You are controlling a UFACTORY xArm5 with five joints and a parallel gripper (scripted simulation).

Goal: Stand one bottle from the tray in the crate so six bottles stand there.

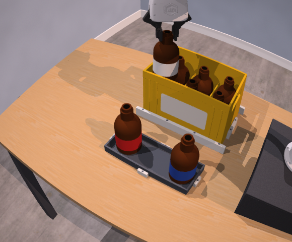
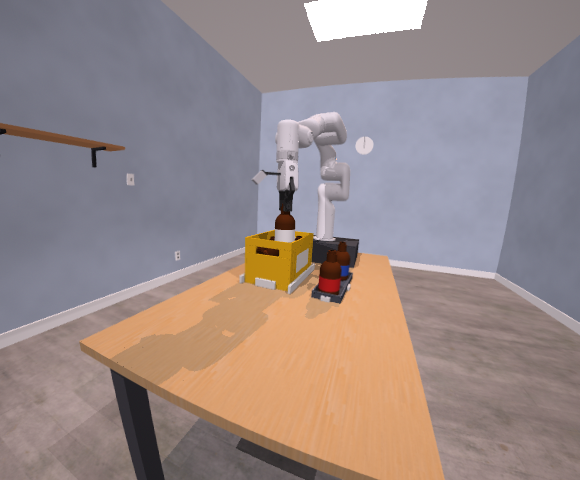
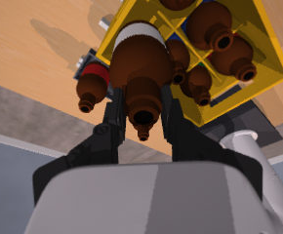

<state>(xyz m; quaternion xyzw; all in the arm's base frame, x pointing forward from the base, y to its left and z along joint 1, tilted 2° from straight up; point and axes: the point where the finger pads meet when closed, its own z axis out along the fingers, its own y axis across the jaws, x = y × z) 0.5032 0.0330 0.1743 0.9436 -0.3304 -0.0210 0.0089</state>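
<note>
Now: the yellow crate 22 cm below my hand, 8 cm behind it and 6 cm to the right of it. Also, from my hand: grey tray 29 cm below, 17 cm to the left, 10 cm behind.
</note>
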